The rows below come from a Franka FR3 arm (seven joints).
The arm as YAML. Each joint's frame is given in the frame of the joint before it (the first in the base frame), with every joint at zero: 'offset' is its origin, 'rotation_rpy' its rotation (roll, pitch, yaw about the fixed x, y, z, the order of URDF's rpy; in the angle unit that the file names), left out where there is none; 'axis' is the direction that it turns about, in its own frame. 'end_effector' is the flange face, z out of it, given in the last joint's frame.
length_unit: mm
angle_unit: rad
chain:
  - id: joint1
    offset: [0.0, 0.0, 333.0]
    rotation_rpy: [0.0, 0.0, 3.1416]
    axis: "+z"
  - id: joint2
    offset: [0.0, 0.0, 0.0]
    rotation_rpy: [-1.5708, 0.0, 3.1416]
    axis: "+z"
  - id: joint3
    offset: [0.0, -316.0, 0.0]
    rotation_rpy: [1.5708, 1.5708, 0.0]
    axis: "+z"
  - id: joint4
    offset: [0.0, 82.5, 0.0]
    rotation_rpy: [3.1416, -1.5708, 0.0]
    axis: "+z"
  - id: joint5
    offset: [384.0, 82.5, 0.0]
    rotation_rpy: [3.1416, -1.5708, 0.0]
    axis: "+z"
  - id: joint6
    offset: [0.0, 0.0, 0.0]
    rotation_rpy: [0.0, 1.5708, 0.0]
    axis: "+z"
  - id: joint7
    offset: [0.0, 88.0, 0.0]
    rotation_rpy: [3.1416, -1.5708, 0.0]
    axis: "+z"
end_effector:
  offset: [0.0, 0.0, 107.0]
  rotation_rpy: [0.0, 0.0, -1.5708]
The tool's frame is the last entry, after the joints.
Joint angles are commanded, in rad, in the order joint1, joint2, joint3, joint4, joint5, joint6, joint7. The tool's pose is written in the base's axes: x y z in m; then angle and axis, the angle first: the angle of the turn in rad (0 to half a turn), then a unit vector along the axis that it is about. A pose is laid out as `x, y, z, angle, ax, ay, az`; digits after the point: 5 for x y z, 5 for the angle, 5 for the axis.
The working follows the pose.
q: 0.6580 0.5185 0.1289 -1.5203 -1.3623 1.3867 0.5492
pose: 0.55727, 0.36809, 0.40901, 1.79441, 0.94767, 0.22845, 0.22299
Where each joint sits with the arm in this pose, in the base's axes (m; each line is computed from the numbers above, not from the rounded line before):
joint1: 0.0000 0.0000 0.3330
joint2: 0.0000 0.0000 0.3330
joint3: 0.1239 0.0958 0.6075
joint4: 0.1736 0.1476 0.5669
joint5: 0.4423 0.4169 0.4689
joint6: 0.4423 0.4169 0.4689
joint7: 0.5058 0.4603 0.4262
the tool: 0.5573 0.3681 0.4090

